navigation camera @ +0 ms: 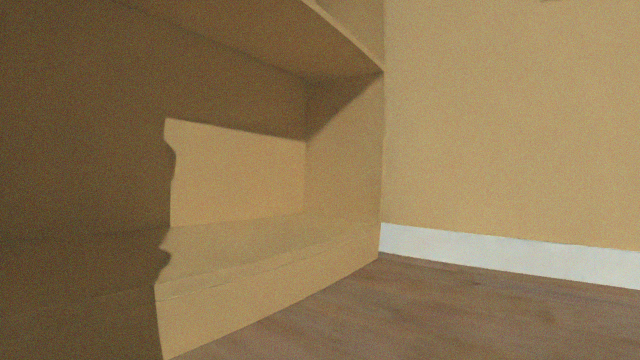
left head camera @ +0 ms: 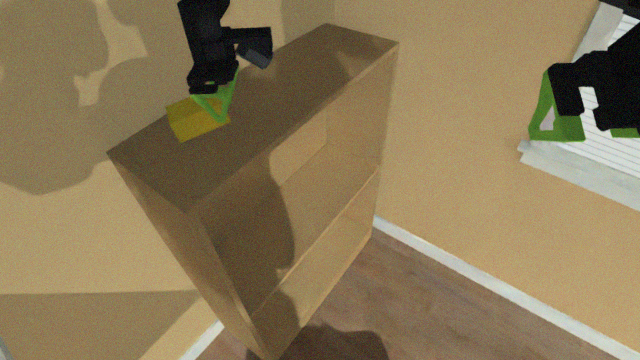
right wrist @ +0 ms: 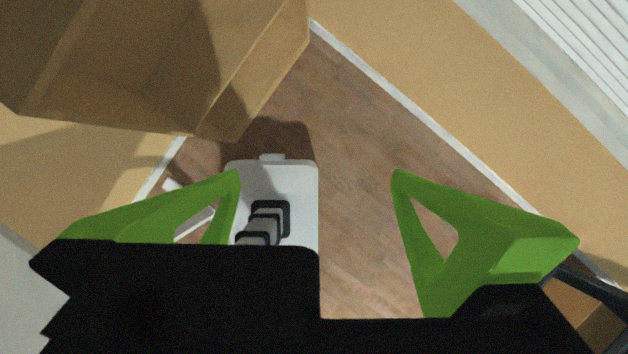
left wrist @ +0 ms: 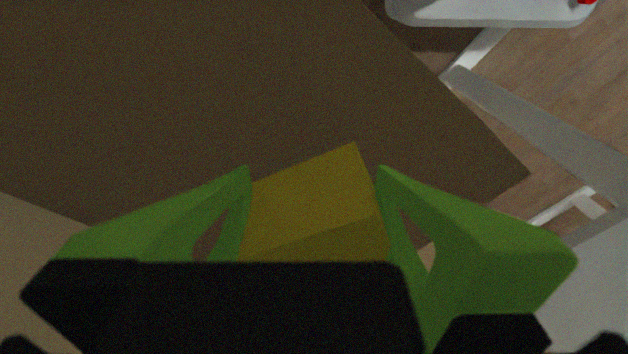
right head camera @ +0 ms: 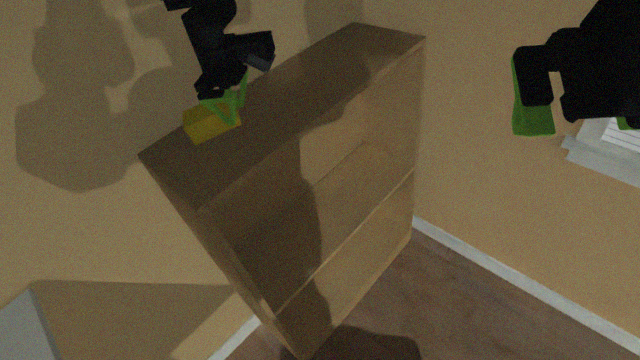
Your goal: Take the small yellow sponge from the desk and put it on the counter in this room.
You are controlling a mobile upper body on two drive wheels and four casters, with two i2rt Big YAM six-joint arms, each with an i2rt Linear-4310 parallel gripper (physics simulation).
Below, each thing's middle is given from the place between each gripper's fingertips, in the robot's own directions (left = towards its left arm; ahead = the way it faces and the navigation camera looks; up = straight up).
Now: left hand 1 cm past the small yellow sponge [left head camera: 188,119], 5 cm to the right of it and 1 cm below it.
The small yellow sponge lies 250 mm ahead of my right hand, 490 mm to the left of it and 140 mm below it.
